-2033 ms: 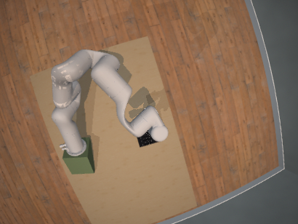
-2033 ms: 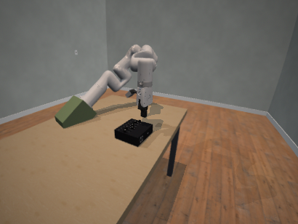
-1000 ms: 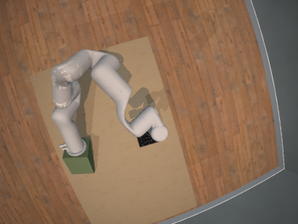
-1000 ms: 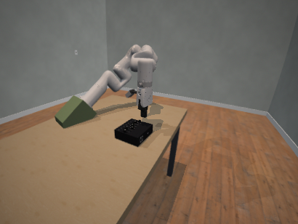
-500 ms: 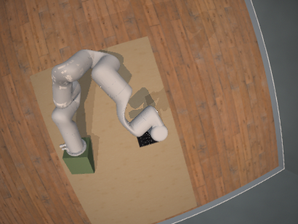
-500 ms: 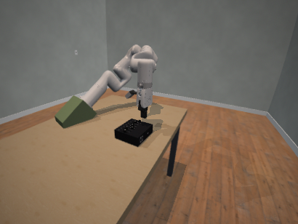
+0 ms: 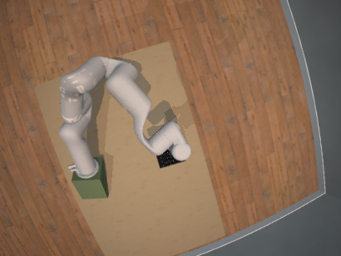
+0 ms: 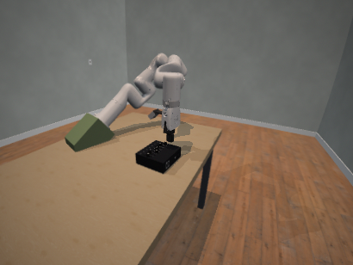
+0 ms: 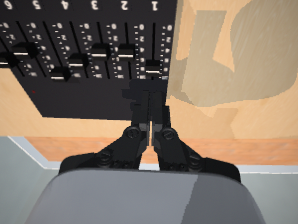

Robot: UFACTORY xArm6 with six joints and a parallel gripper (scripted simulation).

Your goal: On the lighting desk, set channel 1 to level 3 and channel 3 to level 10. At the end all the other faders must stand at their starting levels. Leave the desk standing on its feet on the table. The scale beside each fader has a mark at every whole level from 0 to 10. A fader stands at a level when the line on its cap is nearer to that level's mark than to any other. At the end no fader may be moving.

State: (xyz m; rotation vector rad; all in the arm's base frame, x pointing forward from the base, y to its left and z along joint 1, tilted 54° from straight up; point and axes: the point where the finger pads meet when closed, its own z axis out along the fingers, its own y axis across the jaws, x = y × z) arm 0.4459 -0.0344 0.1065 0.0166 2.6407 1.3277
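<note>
Now: the channel 1 cap 30 mm below my hand and 30 mm behind it. From my hand the other things lie so: channel 2 fader cap (40 mm behind, 30 mm to the right, 30 mm below); then channel 3 cap (50 mm to the right, 40 mm behind, 30 mm below).
</note>
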